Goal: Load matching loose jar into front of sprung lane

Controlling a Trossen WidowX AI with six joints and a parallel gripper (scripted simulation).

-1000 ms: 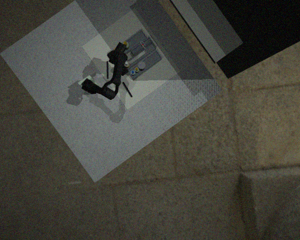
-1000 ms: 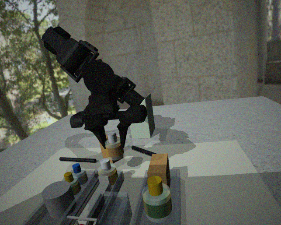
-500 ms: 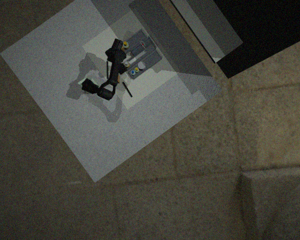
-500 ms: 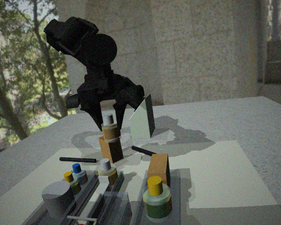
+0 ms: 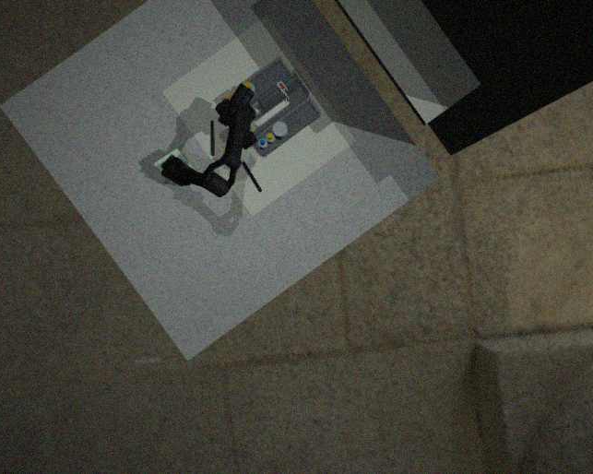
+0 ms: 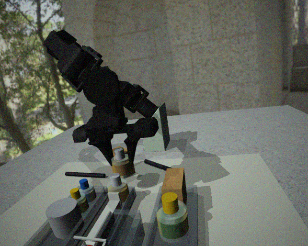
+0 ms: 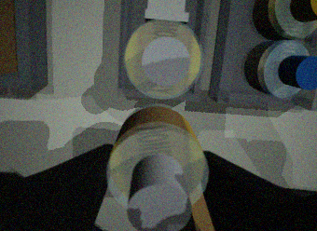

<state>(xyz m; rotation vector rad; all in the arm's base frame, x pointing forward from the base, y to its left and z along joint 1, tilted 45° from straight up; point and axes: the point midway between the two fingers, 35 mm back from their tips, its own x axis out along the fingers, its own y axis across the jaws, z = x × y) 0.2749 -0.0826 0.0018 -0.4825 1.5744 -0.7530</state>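
The grey cylinder lies 130 mm ahead of my gripper tip, 90 mm to the right of it and 40 mm below it. Round my gripper tip: orange box (80 mm ahead, 120 mm to the left, 30 mm below); then sprung lane (200 mm ahead, 50 mm below).
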